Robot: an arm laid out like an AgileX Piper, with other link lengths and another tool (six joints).
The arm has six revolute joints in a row. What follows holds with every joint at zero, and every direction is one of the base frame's.
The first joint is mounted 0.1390 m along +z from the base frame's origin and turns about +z.
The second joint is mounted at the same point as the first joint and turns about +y.
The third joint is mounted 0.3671 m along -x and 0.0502 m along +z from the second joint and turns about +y.
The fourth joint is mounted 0.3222 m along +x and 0.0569 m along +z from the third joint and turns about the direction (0.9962, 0, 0.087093).
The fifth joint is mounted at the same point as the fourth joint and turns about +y.
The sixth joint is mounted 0.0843 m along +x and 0.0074 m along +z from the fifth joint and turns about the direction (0.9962, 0, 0.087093).
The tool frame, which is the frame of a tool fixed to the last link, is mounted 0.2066 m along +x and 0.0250 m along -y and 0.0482 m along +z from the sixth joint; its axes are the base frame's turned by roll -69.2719, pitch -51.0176 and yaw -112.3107 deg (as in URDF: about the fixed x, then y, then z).
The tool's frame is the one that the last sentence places.
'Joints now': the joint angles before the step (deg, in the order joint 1, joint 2, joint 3, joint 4, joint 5, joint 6). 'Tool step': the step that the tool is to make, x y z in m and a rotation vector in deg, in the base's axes. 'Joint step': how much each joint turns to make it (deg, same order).
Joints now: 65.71 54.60 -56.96 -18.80 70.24 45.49
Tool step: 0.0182 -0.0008 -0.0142 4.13 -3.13 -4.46
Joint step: -0.62 -1.28 5.76 -4.49 -7.57 7.53
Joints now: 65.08 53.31 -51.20 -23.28 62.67 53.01
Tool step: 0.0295 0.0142 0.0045 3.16 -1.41 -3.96
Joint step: -3.71 3.64 -1.01 -1.41 -5.46 3.13
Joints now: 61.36 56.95 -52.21 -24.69 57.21 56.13
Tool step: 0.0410 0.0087 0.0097 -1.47 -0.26 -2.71
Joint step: -5.88 6.52 -5.58 0.94 -1.14 -3.54
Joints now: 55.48 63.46 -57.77 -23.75 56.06 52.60
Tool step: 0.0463 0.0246 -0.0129 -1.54 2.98 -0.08
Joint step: -6.45 9.38 -6.57 5.44 -2.08 -7.42
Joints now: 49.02 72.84 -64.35 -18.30 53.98 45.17
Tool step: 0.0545 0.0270 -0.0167 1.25 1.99 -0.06
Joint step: -5.70 9.20 -6.35 5.70 -3.84 -6.31
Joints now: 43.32 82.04 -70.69 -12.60 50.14 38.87
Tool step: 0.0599 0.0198 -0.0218 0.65 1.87 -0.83
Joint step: -4.61 9.91 -7.94 4.43 -1.68 -4.92
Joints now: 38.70 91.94 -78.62 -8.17 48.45 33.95
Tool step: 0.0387 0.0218 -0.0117 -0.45 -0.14 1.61
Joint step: -1.36 6.82 -6.52 1.66 -0.49 -3.80
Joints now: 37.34 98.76 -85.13 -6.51 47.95 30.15
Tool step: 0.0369 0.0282 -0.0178 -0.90 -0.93 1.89
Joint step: -0.07 7.24 -6.61 -0.07 -1.02 -2.21
